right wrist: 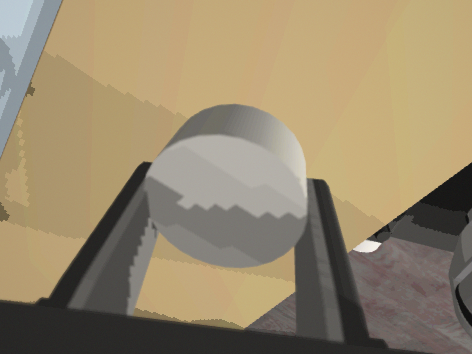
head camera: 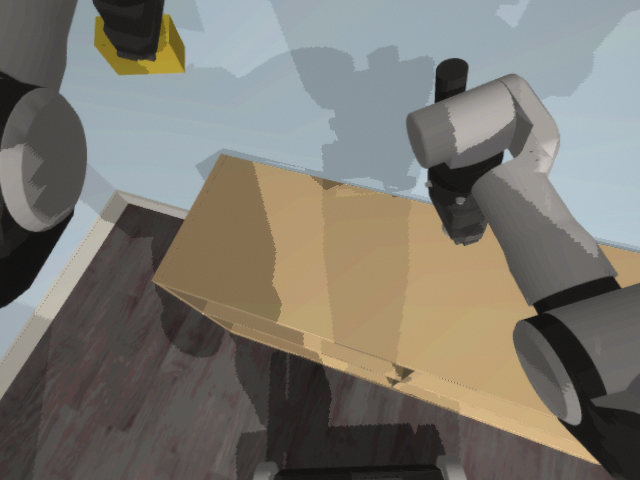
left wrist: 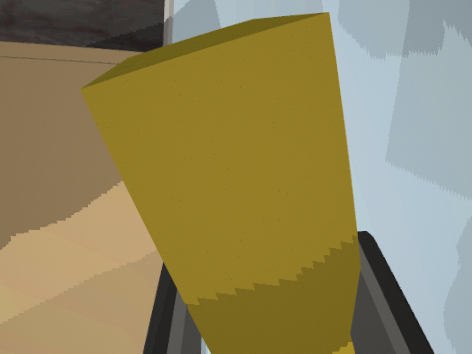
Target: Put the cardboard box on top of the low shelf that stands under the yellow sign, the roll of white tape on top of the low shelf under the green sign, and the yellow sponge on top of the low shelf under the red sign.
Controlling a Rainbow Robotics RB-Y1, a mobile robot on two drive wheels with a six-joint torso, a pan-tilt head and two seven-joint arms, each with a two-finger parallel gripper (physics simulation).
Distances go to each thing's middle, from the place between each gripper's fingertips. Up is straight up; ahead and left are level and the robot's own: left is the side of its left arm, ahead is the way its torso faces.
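Roll of white tape [right wrist: 229,189]: 10 mm above my right hand, 10 mm to the right. Yellow sponge [head camera: 170,57]: 460 mm to the left of my right hand, 240 mm above, 220 mm ahead.
Yellow sponge: my left gripper 10 mm above it, 20 mm to the right of it. Roll of white tape: 210 mm behind my left hand, 240 mm below, 450 mm to the right.
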